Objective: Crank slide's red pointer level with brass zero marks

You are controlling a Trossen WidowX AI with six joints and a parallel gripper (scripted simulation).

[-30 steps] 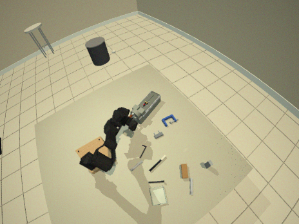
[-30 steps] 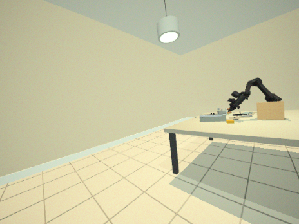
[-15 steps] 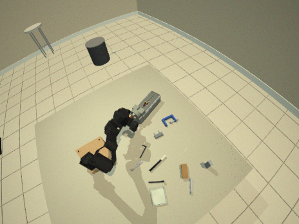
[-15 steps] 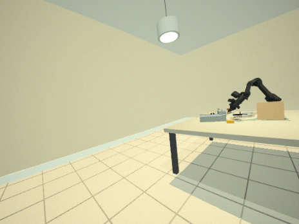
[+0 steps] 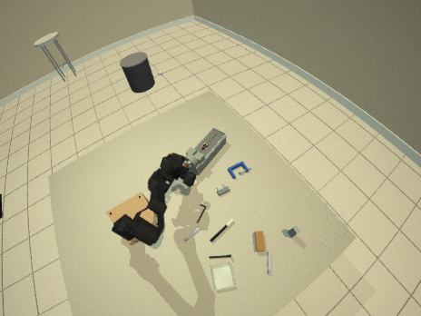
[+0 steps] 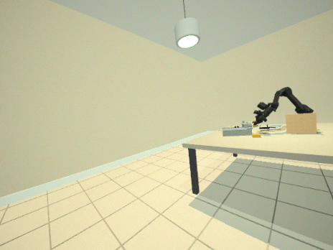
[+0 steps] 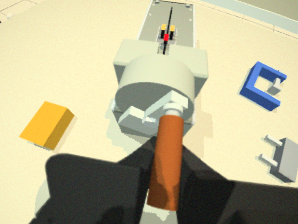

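Now: the orange block 2 cm behind my gripper tip, 16 cm to the left of it and 8 cm below it. From my gripper tip the other things lie so: red pointer (13 cm ahead, 5 cm to the left, 1 cm below); then grey clamp (8 cm ahead, 17 cm to the right, 8 cm below); then brown crank handle (2 cm behind, 3 cm above).
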